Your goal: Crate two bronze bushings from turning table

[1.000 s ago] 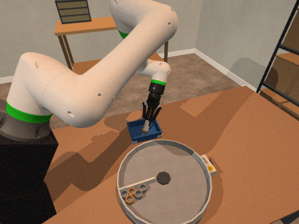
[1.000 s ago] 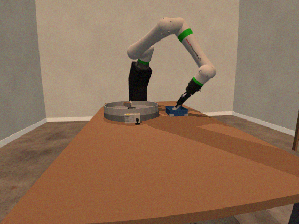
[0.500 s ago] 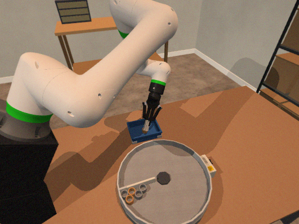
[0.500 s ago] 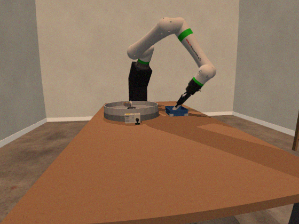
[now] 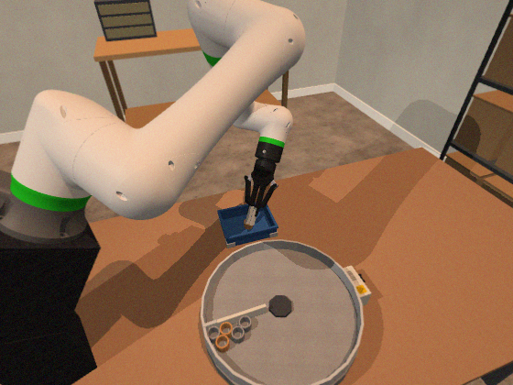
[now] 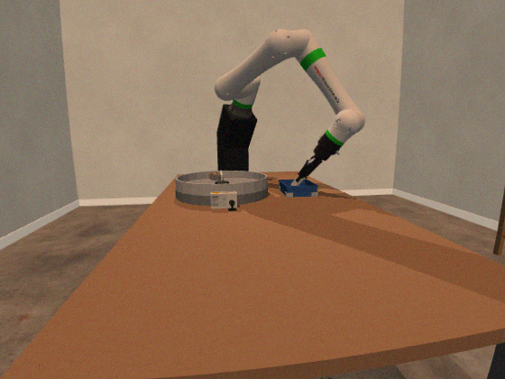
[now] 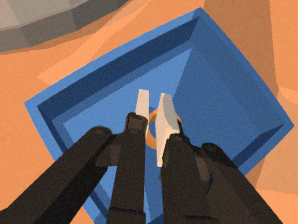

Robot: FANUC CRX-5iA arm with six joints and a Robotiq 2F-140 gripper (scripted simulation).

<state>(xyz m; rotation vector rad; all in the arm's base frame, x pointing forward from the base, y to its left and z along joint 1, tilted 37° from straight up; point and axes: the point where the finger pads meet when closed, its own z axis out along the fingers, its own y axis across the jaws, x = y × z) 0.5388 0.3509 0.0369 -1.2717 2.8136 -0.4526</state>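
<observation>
My gripper is now 20 mm past the blue crate and 40 mm above it. The rest, counted from my hand: turning table: 60 mm ahead, 350 mm to the right, 10 mm below.
</observation>
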